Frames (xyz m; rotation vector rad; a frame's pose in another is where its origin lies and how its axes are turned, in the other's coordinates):
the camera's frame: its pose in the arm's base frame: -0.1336 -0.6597 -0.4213 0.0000 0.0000 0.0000
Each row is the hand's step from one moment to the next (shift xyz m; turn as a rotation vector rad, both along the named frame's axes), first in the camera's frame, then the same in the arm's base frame.
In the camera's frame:
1: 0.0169 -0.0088 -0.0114 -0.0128 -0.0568 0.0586
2: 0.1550 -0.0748 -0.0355 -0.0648 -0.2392 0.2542
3: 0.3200 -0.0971 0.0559 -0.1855 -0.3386 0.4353
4: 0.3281 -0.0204 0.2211 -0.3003 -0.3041 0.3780
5: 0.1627 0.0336 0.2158 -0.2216 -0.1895 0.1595
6: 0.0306 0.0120 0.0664 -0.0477 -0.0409 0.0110
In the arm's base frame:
1: 0.0169 -0.0088 -0.0114 -0.0128 -0.0568 0.0586
2: 0.1550 -0.0748 -0.0355 -0.0648 -0.2392 0.2542
3: 0.3200 -0.0971 0.0559 -0.1855 -0.3386 0.4353
4: 0.3281 -0.0204 0.2211 -0.3003 -0.3041 0.3780
5: 0.1627 0.0336 0.2158 -0.2216 -0.1895 0.1595
6: 0.0306 0.0120 0.0664 -0.0477 -0.0409 0.0110

